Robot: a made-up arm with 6 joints. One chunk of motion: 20 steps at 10 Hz.
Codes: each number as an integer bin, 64 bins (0 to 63) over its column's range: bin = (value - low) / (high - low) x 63, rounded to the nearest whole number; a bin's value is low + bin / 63 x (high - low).
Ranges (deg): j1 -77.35..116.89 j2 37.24..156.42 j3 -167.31..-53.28 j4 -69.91..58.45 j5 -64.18..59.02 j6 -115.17..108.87
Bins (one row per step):
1: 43 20 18 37 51 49
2: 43 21 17 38 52 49
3: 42 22 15 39 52 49
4: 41 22 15 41 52 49
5: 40 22 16 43 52 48
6: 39 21 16 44 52 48
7: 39 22 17 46 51 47
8: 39 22 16 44 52 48
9: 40 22 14 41 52 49
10: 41 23 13 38 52 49
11: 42 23 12 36 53 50
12: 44 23 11 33 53 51
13: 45 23 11 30 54 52
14: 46 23 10 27 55 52
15: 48 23 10 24 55 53
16: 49 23 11 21 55 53
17: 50 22 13 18 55 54
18: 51 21 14 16 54 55
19: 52 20 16 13 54 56
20: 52 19 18 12 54 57
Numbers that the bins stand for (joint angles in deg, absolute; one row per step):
1: 55.23 75.07 -134.73 5.48 35.55 59.08
2: 55.23 76.97 -136.54 7.51 37.51 59.08
3: 52.14 78.86 -140.16 9.55 37.51 59.08
4: 49.06 78.86 -140.16 13.63 37.51 59.08
5: 45.98 78.86 -138.35 17.70 37.51 55.53
6: 42.89 76.97 -138.35 19.74 37.51 55.53
7: 42.89 78.86 -136.54 23.81 35.55 51.97
8: 42.89 78.86 -138.35 19.74 37.51 55.53
9: 45.98 78.86 -141.97 13.63 37.51 59.08
10: 49.06 80.75 -143.78 7.51 37.51 59.08
11: 52.14 80.75 -145.59 3.44 39.46 62.64
12: 58.31 80.75 -147.40 -2.67 39.46 66.20
13: 61.39 80.75 -147.40 -8.79 41.42 69.75
14: 64.48 80.75 -149.21 -14.90 43.38 69.75
15: 70.64 80.75 -149.21 -21.01 43.38 73.31
16: 73.73 80.75 -147.40 -27.12 43.38 73.31
17: 76.81 78.86 -143.78 -33.24 43.38 76.86
18: 79.89 76.97 -141.97 -37.31 41.42 80.42
19: 82.98 75.07 -138.35 -43.42 41.42 83.98
20: 82.98 73.18 -134.73 -45.46 41.42 87.53

